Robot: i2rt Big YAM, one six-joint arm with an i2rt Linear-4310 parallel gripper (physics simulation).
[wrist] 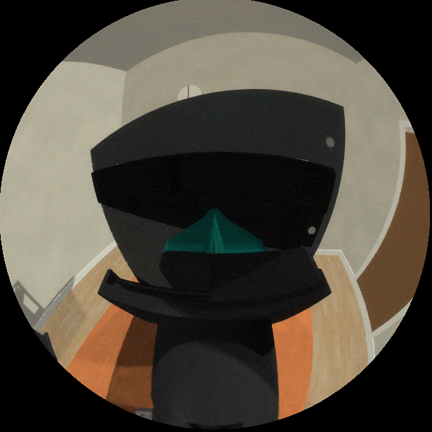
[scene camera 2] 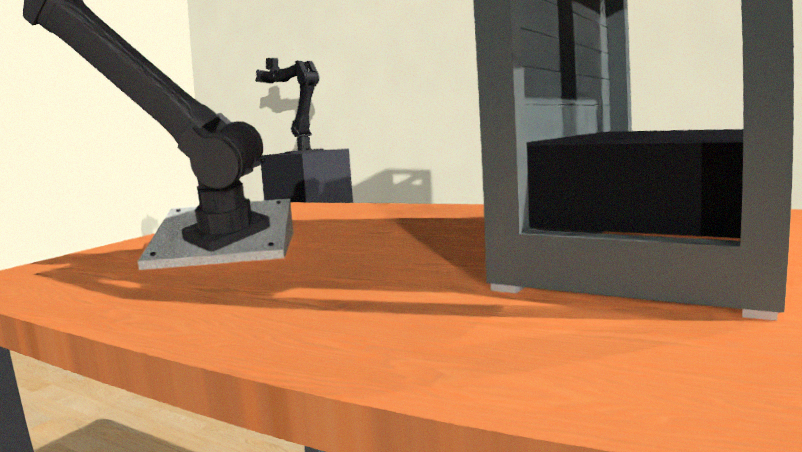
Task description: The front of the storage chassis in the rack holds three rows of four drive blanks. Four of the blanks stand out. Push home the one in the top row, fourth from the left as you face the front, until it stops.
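Seen in the pictures: arm's base, origin of its link: [scene camera 2: 226,232].
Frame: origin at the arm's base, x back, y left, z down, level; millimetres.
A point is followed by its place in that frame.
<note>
The rack [scene camera 2: 498,168] @[x -491, y 2, z -99 mm] [wrist: 240,120] stands on the table at the right in the scene view, with its upper part cut off. In the wrist view its dark structure fills the middle, with a very dark area [wrist: 225,182] ahead of the fingers. The rows of drive blanks cannot be made out there, nor can the top-row fourth blank or how far it stands out. My gripper [wrist: 214,213] is shut and empty, its teal fingertips together and pointing at the dark area. Whether the tips touch anything cannot be told. The gripper is outside the scene view.
The arm's base plate [scene camera 2: 269,249] @[x -106, y 0, z 18 mm] is on the wooden table [scene camera 2: 359,342] @[x -455, y -185, z 33 mm], left of the rack. A black box-shaped unit [scene camera 2: 617,188] @[x -602, y 45, z -76 mm] sits low inside the rack. Behind the table, another small arm [scene camera 2: 303,101] stands on a dark block [scene camera 2: 328,174].
</note>
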